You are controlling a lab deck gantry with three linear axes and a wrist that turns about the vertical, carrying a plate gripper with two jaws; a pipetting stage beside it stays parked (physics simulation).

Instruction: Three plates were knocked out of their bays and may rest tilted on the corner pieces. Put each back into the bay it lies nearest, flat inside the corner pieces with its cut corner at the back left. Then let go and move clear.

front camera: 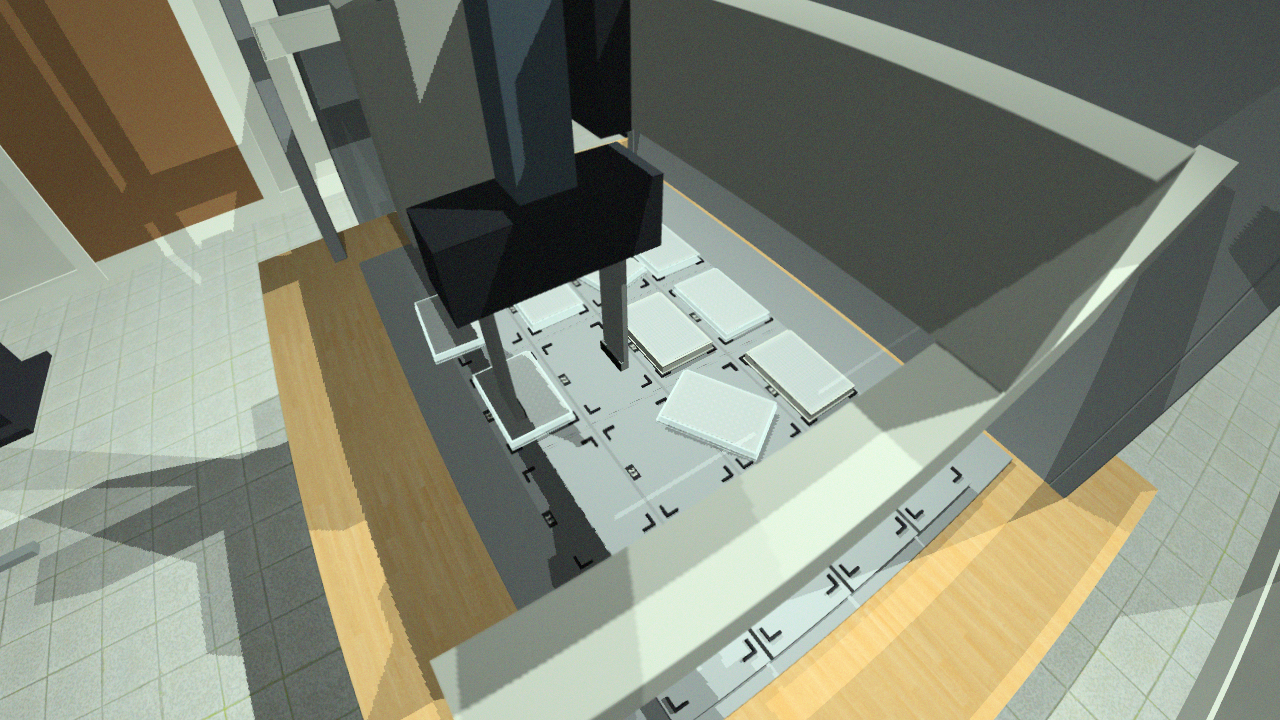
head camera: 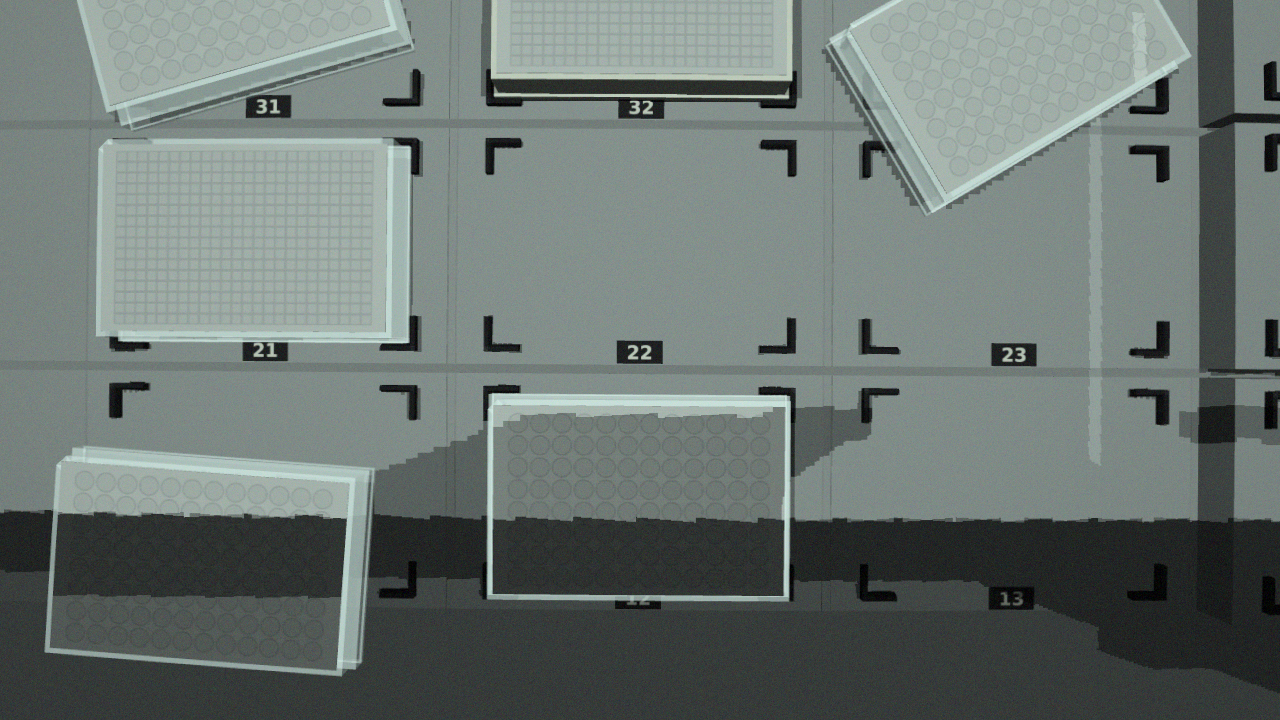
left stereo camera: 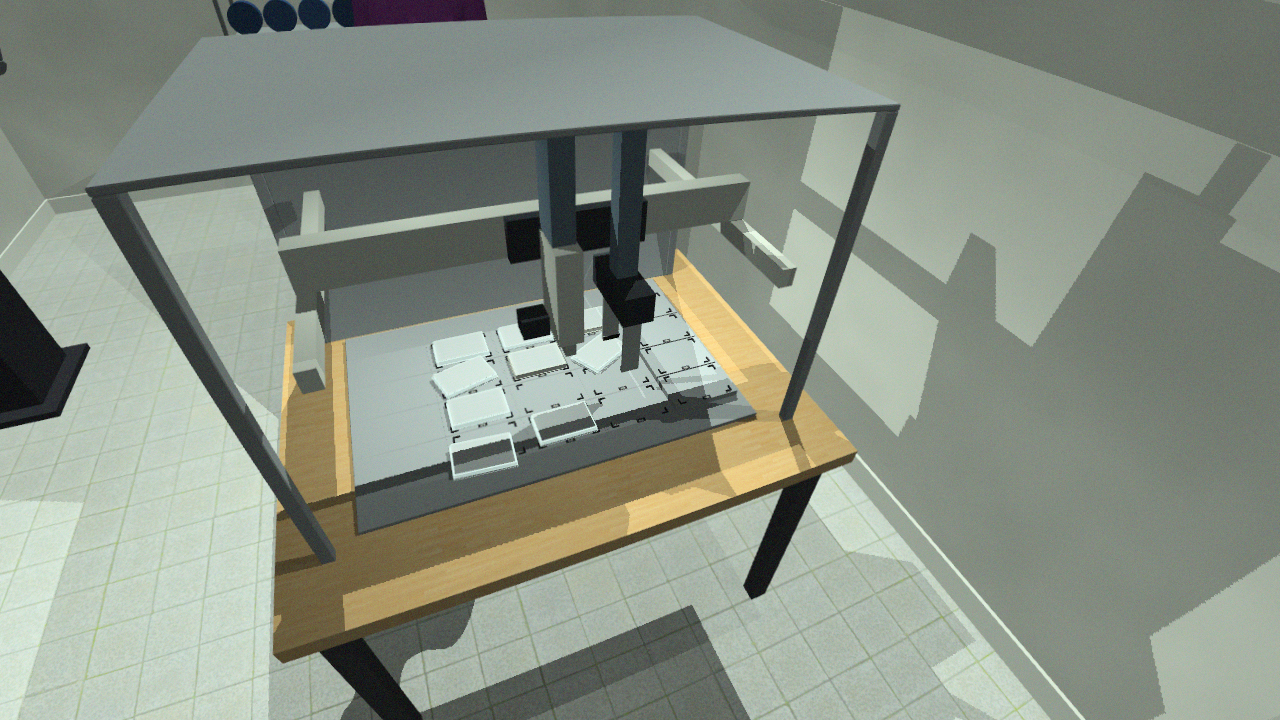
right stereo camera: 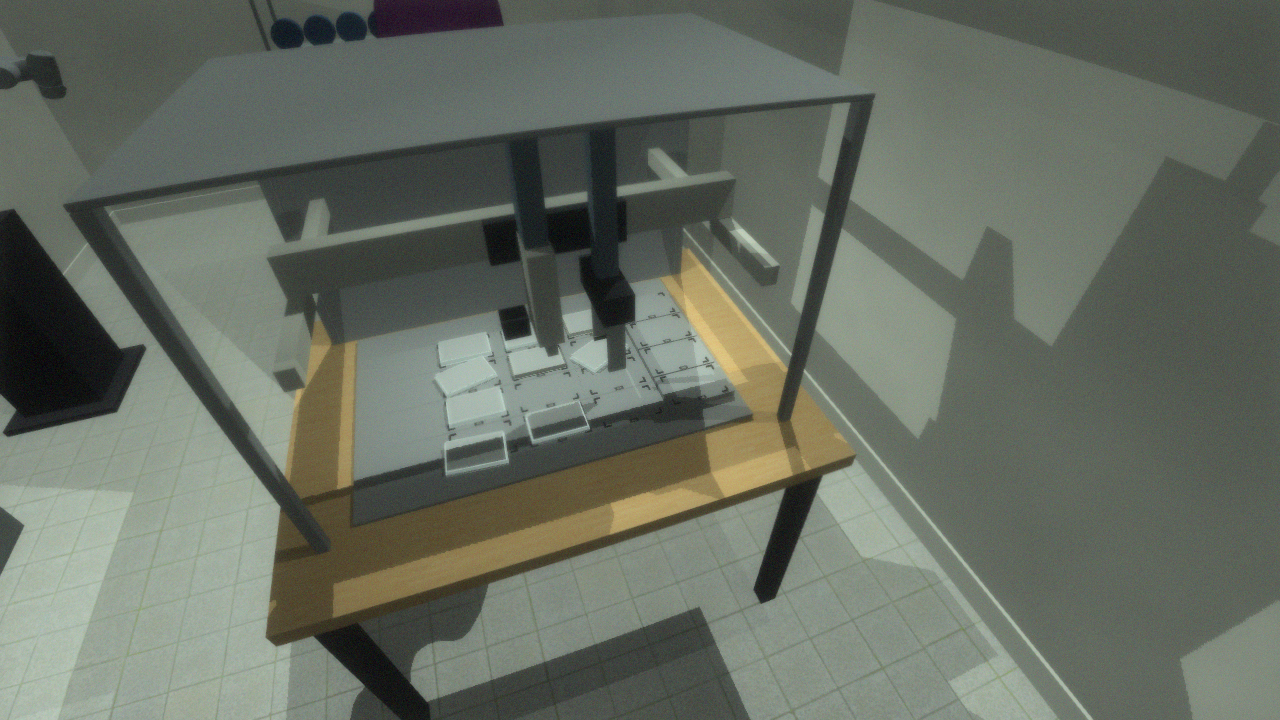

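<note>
Plate at bay 33 is turned strongly, one corner reaching past the back left corner piece of bay 23. Plate at bay 31 is turned less; its back is cut off in the head view. Plate at bay 11 is shifted front left and slightly turned, its cut corner seemingly at the back left. My gripper is open and empty, hanging above the deck near the bay 33 plate in the stereo views; its height is unclear.
Plates sit squarely at bay 21, bay 12 and bay 32. Further plates stand in the back row. The parked pipetting stage hangs left of my gripper. Frame posts stand at the table's front corners.
</note>
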